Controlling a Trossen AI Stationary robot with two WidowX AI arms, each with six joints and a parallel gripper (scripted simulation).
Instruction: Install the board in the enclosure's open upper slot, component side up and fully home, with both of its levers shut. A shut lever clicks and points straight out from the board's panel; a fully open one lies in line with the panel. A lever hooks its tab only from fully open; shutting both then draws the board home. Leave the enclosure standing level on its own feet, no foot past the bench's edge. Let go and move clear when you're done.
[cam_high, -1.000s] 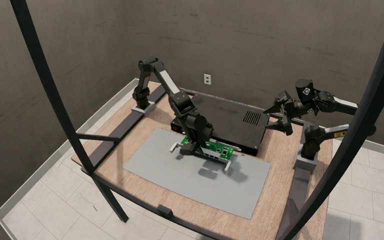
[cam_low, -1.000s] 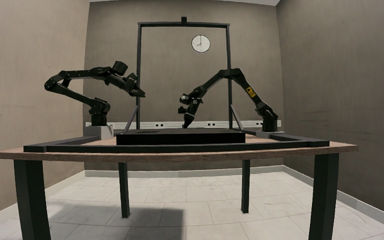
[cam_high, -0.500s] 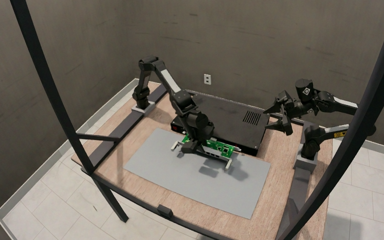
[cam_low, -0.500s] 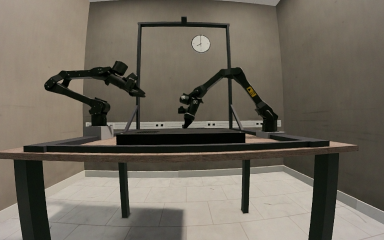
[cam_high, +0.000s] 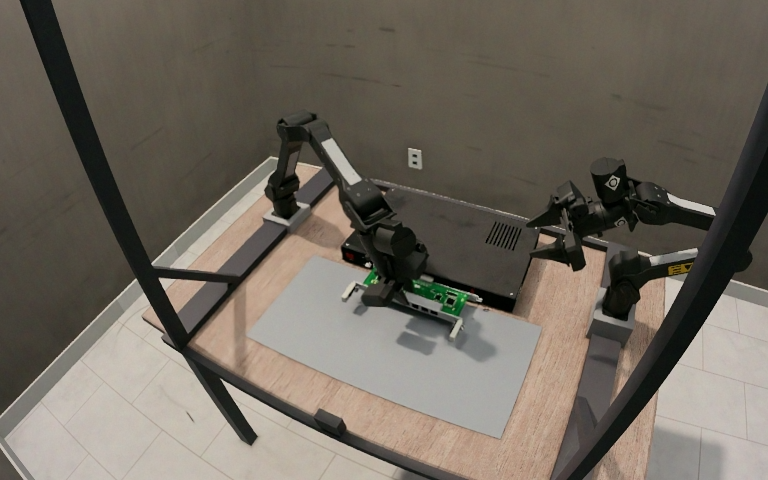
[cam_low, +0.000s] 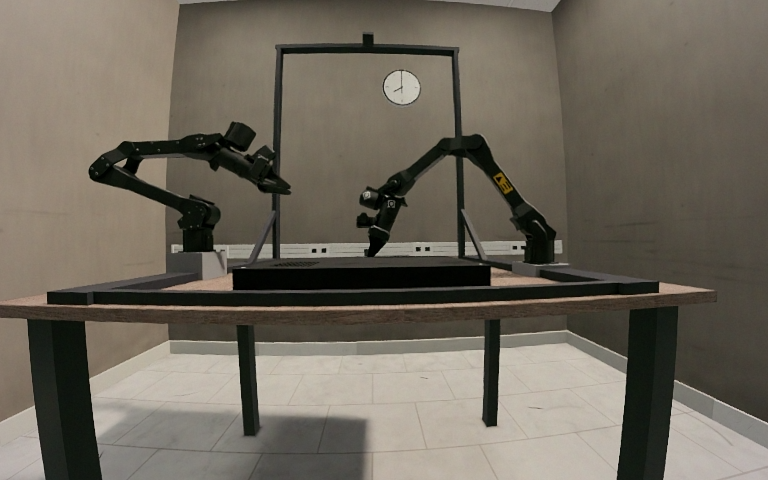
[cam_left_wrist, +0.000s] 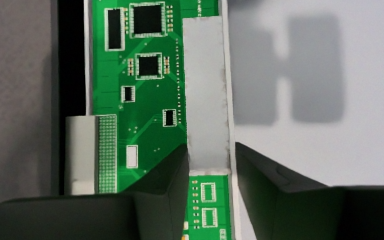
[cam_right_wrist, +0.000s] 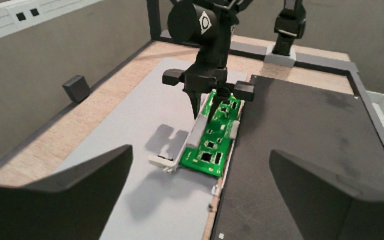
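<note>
My left gripper is now 80 mm past the grey mat, 70 mm above it and 20 mm to the left of it. From my left hand the other things lie so: black enclosure (190 mm ahead, 30 mm below, 10 mm to the right); green board (30 mm below, 10 mm to the right).
</note>
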